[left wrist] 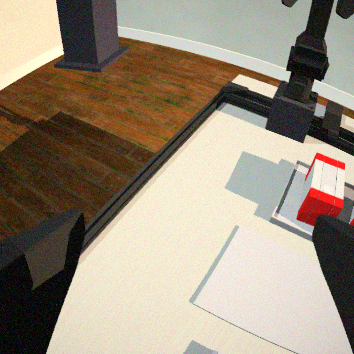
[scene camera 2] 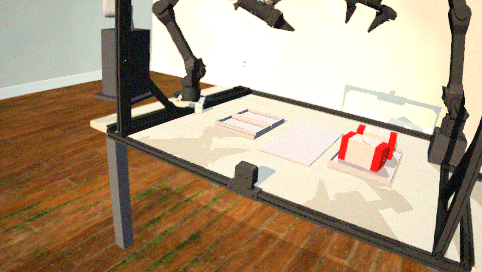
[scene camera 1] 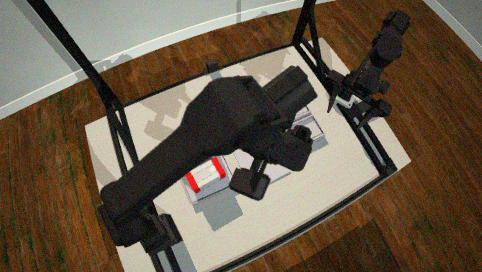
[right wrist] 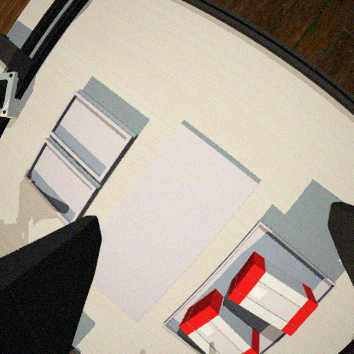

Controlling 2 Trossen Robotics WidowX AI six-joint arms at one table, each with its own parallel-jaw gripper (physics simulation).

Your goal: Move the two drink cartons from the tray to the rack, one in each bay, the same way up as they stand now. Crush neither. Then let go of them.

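Places are measured from the left arm's base along level axes (x ahead, y left, z up), in centimetres.
Pixels of known places: left gripper, fingertip midpoint: (left wrist: 203, 225) (scene camera 2: 293, 29) (scene camera 1: 342, 121); right gripper, fingertip midpoint: (left wrist: 309, 9) (scene camera 2: 356, 28) (right wrist: 218, 222); left arm's base, origin of the base link: (scene camera 2: 190, 99) (scene camera 1: 344, 93); right arm's base, origin of the base link: (left wrist: 297, 94) (scene camera 2: 450, 133) (scene camera 1: 156, 234).
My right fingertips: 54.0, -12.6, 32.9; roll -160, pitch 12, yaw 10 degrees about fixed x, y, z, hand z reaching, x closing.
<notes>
Ahead of a thing's pixels: the offset from my right fingertips to its top centre, as dx, dy, dz.
Two white cartons with red ends stand side by side in the tray {+4.1, -21.1, -34.9} (right wrist: 213, 274) (scene camera 2: 357, 173). One carton {+7.2, -16.2, -29.1} (right wrist: 272, 295) is nearer the tray's upper corner in the right wrist view; the other carton {+0.6, -24.6, -29.1} (right wrist: 212, 327) is cut off by the lower edge. One carton (scene camera 1: 206, 174) shows in scene camera 1, where the right arm covers much of the rest. The rack {-31.0, +0.2, -34.5} (right wrist: 75, 161) (scene camera 2: 250, 119) has two empty bays. My right gripper (right wrist: 218, 222) (scene camera 2: 359, 26) is open and empty, high above the table. My left gripper (left wrist: 203, 225) is open and empty, also high, with the tray ahead at the right of its view.
A pale flat panel (right wrist: 175, 220) (scene camera 2: 302, 144) (left wrist: 265, 285) lies between the rack and the tray. Dark frame rails edge the table, with uprights at both sides. A small dark block (scene camera 2: 246, 175) is fixed at the near edge in scene camera 2.
</notes>
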